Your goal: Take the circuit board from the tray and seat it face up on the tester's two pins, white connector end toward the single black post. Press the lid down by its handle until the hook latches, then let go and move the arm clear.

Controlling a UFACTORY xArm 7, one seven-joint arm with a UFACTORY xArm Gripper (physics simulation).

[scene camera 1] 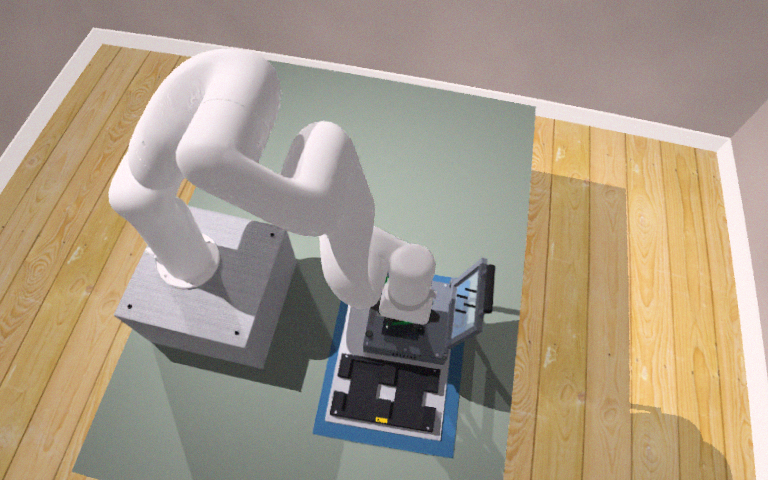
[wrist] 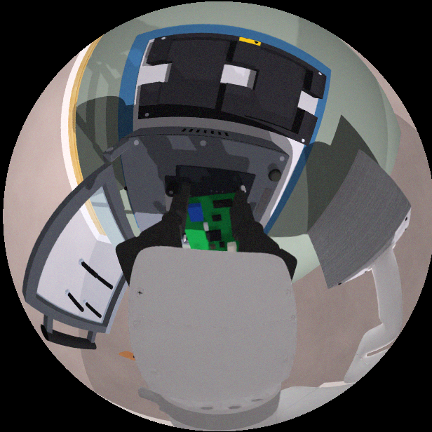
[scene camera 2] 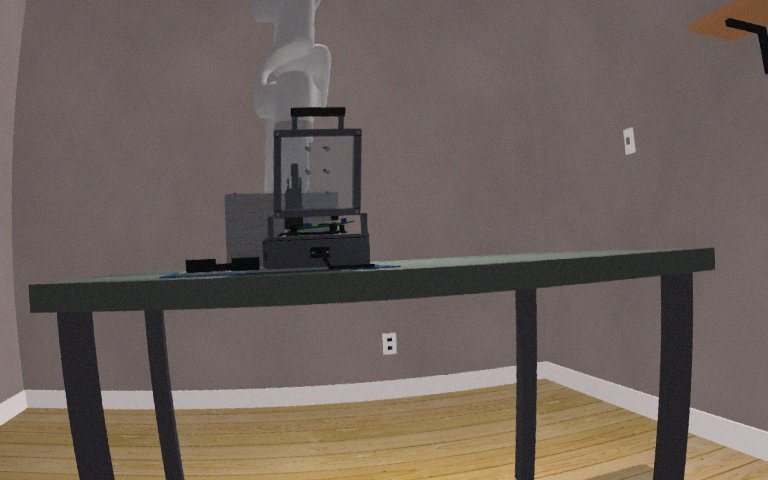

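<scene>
My gripper is shut on the green circuit board, gripping its side edges, component side up. In scene camera 2 the board sits tilted, low over the grey tester, its right end higher. Whether it touches the pins is hidden. A white connector shows at the board's end near the palm. The tester's clear lid stands open, its black handle at the free edge. The black tray holds no board.
A round black knob stands at the tester's corner. The blue mat lies under tester and tray on the green table. The arm's grey pedestal is beside them. A wooden shelf is on the wall.
</scene>
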